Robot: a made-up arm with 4 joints.
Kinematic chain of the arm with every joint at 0, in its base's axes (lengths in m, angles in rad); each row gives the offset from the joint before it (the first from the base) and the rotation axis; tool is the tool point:
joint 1: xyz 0 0 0.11 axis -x
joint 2: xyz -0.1 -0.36 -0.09 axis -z
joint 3: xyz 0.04 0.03 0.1 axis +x
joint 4: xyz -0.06 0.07 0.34 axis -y
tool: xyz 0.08 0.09 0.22
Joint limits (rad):
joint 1: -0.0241..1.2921
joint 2: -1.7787..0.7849
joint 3: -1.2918..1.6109
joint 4: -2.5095..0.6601
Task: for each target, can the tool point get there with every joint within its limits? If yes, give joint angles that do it. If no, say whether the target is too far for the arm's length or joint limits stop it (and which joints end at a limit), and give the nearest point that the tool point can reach.
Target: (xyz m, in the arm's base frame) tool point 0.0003 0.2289 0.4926
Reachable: yes | joints 0.6588 -0.2593 -0.1789 -0.6406
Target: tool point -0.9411 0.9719 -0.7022
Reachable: no: too far | nearest point -0.3958 0.2757 0.0482 | short by 1.160 m
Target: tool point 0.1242 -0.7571 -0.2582
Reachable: no: joint limits stop it (at a limit: joint 1, joint 3) | nearest point 0.1386 -0.7952 0.2411 | short by 0.501 m
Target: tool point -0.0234 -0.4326 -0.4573
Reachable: no: joint limits stop it (at a limit: joint 1, joint 2, joint 3, joint 4) | nearest point 0.0628 -0.2586 -0.0083 | short by 0.489 m
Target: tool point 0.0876 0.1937 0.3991
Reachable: yes | joints 0.8485 -0.0979 -0.1786 -1.1337
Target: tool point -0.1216 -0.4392 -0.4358
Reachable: no: joint limits stop it (at a limit: joint 1, joint 2, joint 3, joint 4) | nearest point -0.2902 -0.3509 -0.0106 | short by 0.466 m
